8 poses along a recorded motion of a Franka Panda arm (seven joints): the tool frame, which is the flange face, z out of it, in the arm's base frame.
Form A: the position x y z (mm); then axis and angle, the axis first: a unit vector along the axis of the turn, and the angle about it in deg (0 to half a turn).
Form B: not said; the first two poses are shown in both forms.
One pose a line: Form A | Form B
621.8 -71.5 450.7 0.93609 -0.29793 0.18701 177.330 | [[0.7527 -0.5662 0.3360 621.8], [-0.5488 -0.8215 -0.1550 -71.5], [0.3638 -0.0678 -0.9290 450.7], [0 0 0 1]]
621.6 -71.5 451.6 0.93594 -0.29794 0.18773 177.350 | [[0.7521 -0.5661 0.3374 621.6], [-0.5487 -0.8215 -0.1551 -71.5], [0.3650 -0.0685 -0.9285 451.6], [0 0 0 1]]
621.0 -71.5 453.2 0.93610 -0.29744 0.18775 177.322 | [[0.7527 -0.5653 0.3374 621.0], [-0.5478 -0.8221 -0.1554 -71.5], [0.3652 -0.0679 -0.9284 453.2], [0 0 0 1]]
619.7 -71.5 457.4 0.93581 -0.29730 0.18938 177.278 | [[0.7516 -0.5651 0.3401 619.7], [-0.5471 -0.8222 -0.1570 -71.5], [0.3684 -0.0681 -0.9272 457.4], [0 0 0 1]]
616.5 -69.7 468.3 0.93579 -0.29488 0.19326 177.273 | [[0.7515 -0.5608 0.3475 616.5], [-0.5424 -0.8251 -0.1584 -69.7], [0.3755 -0.0694 -0.9242 468.3], [0 0 0 1]]
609.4 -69.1 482.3 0.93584 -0.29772 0.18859 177.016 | [[0.7518 -0.5667 0.3372 609.4], [-0.5470 -0.8215 -0.1609 -69.1], [0.3682 -0.0635 -0.9276 482.3], [0 0 0 1]]
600.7 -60.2 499.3 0.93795 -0.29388 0.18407 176.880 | [[0.7597 -0.5609 0.3290 600.7], [-0.5409 -0.8259 -0.1592 -60.2], [0.3610 -0.0571 -0.9308 499.3], [0 0 0 1]]
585.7 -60.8 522.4 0.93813 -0.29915 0.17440 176.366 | [[0.7604 -0.5718 0.3079 585.7], [-0.5497 -0.8192 -0.1637 -60.8], [0.3459 -0.0448 -0.9372 522.4], [0 0 0 1]]
